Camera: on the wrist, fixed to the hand. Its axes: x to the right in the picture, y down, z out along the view.
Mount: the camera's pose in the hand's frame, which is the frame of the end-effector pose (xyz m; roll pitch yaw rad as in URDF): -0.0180 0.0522 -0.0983 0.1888 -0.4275 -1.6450
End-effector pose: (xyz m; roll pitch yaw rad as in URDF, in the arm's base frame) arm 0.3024 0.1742 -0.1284 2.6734 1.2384 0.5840
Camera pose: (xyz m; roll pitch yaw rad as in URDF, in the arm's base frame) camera 0.3865 0.2271 -0.0751 -1.6218 0.1918 3.0384
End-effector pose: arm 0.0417 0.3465 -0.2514 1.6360 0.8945 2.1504
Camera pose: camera -0.0563 0.3234 -0.2007 -1.1472 0.5599 -0.5594
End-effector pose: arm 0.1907 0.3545 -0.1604 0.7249 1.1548 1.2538
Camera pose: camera 0.0783 0.3462 -0.1597 -1.0153 0.0561 -0.6157
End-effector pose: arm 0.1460 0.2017 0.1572 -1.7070 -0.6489 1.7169
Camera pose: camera 0.2481 0.2257 0.1158 2.3106 -0.6825 -2.1836
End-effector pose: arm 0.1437 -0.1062 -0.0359 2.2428 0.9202 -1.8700
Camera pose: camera 0.1654 -0.1865 0.0402 -1.5862 0.5619 0.9834
